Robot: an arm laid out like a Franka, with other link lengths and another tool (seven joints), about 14 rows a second.
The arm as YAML. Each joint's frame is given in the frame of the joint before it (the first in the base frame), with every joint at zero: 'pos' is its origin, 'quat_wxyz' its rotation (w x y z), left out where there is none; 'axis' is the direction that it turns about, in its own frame. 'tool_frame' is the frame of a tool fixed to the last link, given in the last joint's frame.
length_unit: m
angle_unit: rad
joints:
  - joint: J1
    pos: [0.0, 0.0, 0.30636]
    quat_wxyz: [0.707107, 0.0, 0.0, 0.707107]
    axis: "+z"
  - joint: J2
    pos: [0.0, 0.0, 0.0]
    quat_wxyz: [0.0, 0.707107, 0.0, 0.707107]
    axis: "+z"
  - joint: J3
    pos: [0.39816, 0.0, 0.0]
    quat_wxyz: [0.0, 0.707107, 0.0, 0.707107]
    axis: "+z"
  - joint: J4
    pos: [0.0, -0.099, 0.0]
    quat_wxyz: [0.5, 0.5, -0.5, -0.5]
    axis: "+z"
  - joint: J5
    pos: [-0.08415, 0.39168, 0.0]
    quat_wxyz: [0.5, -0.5, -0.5, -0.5]
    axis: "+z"
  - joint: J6
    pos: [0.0, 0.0, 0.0]
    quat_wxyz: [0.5, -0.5, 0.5, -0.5]
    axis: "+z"
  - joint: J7
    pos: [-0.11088, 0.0, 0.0]
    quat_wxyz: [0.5, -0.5, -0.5, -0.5]
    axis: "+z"
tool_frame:
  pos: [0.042, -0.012, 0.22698]
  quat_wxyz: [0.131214, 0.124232, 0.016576, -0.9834]
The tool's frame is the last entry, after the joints.
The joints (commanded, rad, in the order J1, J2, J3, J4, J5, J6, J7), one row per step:
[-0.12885, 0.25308, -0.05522, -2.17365, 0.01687, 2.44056, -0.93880]
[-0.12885, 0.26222, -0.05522, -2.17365, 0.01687, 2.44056, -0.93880]
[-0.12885, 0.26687, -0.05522, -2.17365, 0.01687, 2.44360, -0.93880]
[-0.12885, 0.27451, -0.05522, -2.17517, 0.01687, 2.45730, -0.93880]
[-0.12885, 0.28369, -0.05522, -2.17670, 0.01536, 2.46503, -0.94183]
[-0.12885, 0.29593, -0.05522, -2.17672, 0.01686, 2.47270, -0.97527]
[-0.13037, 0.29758, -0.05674, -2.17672, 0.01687, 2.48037, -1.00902]
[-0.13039, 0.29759, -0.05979, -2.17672, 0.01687, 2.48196, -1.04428]
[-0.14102, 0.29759, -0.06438, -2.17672, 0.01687, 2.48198, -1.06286]
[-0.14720, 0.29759, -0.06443, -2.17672, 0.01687, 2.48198, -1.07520]
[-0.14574, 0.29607, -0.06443, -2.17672, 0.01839, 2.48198, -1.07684]
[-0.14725, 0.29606, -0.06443, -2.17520, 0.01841, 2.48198, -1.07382]
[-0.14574, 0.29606, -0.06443, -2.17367, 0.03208, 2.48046, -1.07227]
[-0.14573, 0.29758, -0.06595, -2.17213, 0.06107, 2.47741, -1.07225]
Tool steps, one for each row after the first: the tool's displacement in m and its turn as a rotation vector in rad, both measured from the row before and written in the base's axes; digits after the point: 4 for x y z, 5 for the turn. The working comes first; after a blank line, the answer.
Tool pose at each row, in the base's axes (x y z in m, rotation vector in rad; the steps are taken from these numbers as rounded here):
[0.6566, -0.1374, 0.2019, -1.52286, -2.50877, -0.19586]
[0.6557, -0.1373, 0.1957, -1.51989, -2.50126, -0.18997]
[0.6558, -0.1373, 0.1931, -1.51942, -2.50001, -0.18866]
[0.6573, -0.1377, 0.1894, -1.52113, -2.50404, -0.19047]
[0.6573, -0.1377, 0.1837, -1.51521, -2.50502, -0.18600]
[0.6582, -0.1365, 0.1767, -1.47207, -2.52364, -0.17837]
[0.6599, -0.1375, 0.1768, -1.43440, -2.54991, -0.17554]
[0.6606, -0.1383, 0.1770, -1.39302, -2.57291, -0.16952]
[0.6588, -0.1476, 0.1771, -1.38877, -2.57560, -0.16687]
[0.6581, -0.1513, 0.1771, -1.38075, -2.57951, -0.16569]
[0.6585, -0.1502, 0.1781, -1.37847, -2.58183, -0.16751]
[0.6589, -0.1515, 0.1788, -1.38491, -2.58026, -0.16898]
[0.6595, -0.1503, 0.1792, -1.39662, -2.57122, -0.18265]
[0.6590, -0.1507, 0.1783, -1.42213, -2.54829, -0.20964]

[-0.0009, 0.0001, -0.0062, 0.00117, 0.00906, 0.00000]
[0.0001, 0.0000, -0.0026, 0.00001, 0.00163, 0.00001]
[0.0015, -0.0004, -0.0037, -0.00139, -0.00436, 0.00003]
[0.0000, 0.0000, -0.0057, -0.00099, 0.00323, 0.00421]
[0.0009, 0.0012, -0.0070, 0.00096, 0.00465, 0.03231]
[0.0017, -0.0010, 0.0001, -0.00180, -0.00561, 0.03081]
[0.0007, -0.0008, 0.0002, -0.00141, -0.00115, 0.03234]
[-0.0018, -0.0093, 0.0001, -0.00146, 0.00033, 0.00356]
[-0.0007, -0.0037, 0.0000, -0.00009, 0.00013, 0.00611]
[0.0004, 0.0011, 0.0010, 0.00069, -0.00171, 0.00191]
[0.0004, -0.0013, 0.0007, -0.00028, -0.00153, -0.00452]
[0.0006, 0.0012, 0.0004, 0.00833, -0.00198, -0.01071]
[-0.0005, -0.0004, -0.0009, 0.01778, -0.00113, -0.02408]

